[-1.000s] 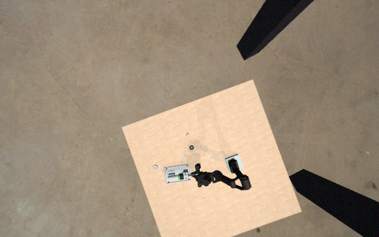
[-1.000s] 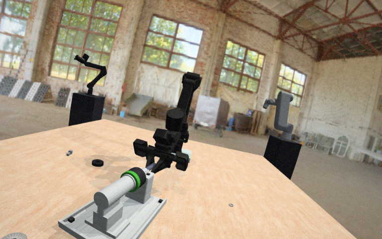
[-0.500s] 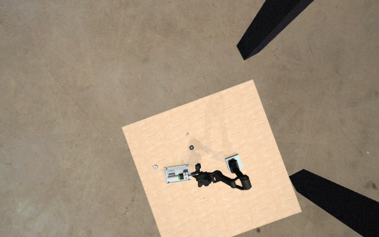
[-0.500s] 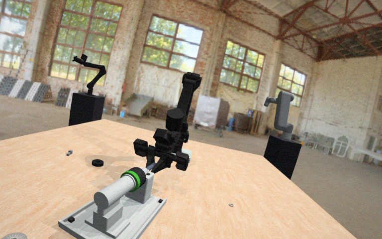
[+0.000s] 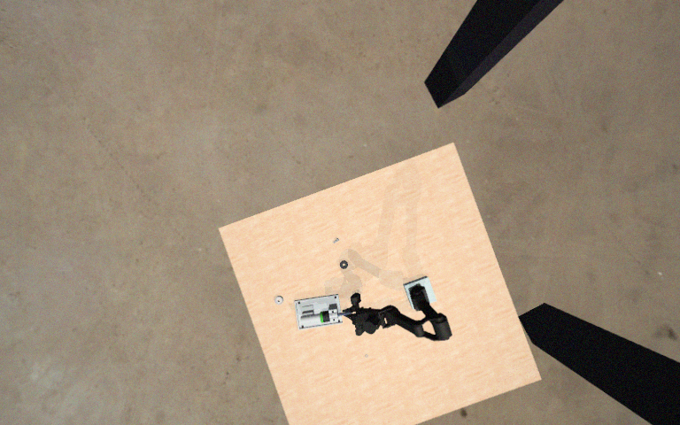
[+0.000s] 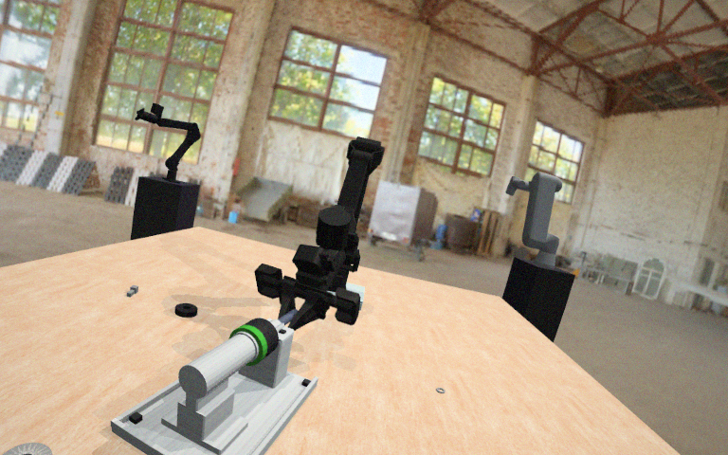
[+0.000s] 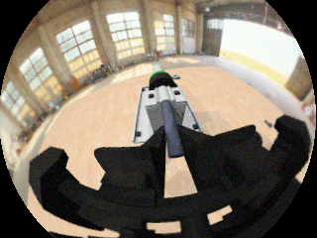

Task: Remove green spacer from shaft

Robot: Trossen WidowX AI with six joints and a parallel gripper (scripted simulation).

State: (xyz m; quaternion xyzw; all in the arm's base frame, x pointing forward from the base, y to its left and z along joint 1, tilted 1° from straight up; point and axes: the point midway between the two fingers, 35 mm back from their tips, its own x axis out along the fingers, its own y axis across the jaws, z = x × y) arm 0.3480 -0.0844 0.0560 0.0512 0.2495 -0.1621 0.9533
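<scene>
Right now my gripper tip is 100 mm short of the green spacer, 30 mm to the left of it and 20 mm below it. Also, from my gripper tip: grey toothed disc (270 mm ahead, 190 mm to the right, 60 mm below); then black washer (110 mm behind, 200 mm to the right, 60 mm below); then grey fixture (130 mm ahead, 40 mm to the right, 10 mm below).
</scene>
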